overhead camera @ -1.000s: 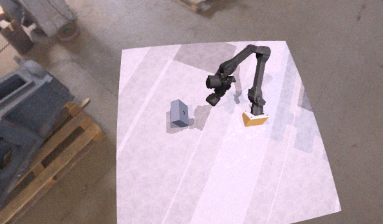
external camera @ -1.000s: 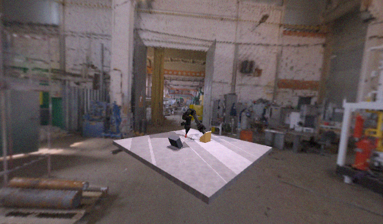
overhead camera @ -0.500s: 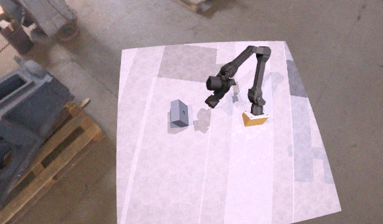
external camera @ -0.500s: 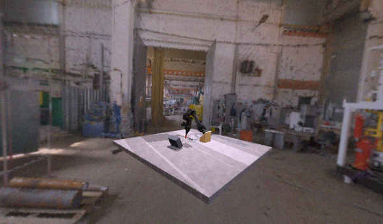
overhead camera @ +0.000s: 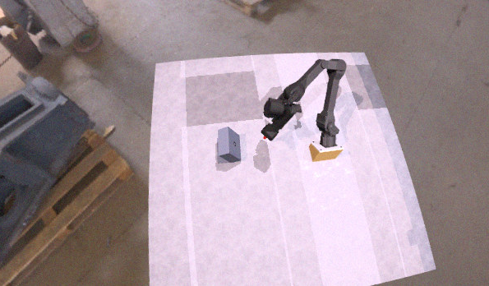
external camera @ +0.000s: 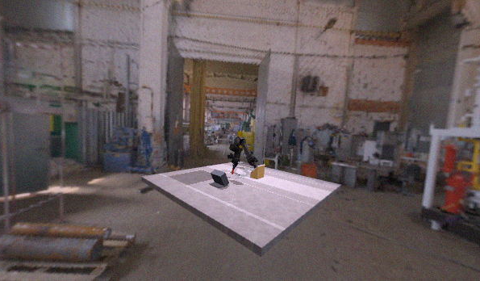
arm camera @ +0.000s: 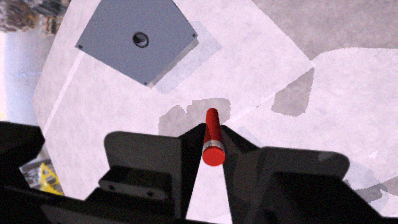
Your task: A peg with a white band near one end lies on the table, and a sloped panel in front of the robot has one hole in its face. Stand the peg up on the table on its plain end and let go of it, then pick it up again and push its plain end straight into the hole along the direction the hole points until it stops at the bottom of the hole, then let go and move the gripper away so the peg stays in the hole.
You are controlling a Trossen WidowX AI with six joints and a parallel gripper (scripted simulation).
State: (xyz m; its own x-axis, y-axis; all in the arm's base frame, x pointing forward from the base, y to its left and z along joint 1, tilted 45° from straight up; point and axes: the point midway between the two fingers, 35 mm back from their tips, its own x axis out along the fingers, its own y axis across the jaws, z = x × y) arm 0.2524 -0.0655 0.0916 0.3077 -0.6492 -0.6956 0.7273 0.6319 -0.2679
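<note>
Now: gripper tip 180 mm short of the grey sloped panel and 40 mm above it. Round my gripper tip: peg (20 mm above, 10 mm behind).
</note>
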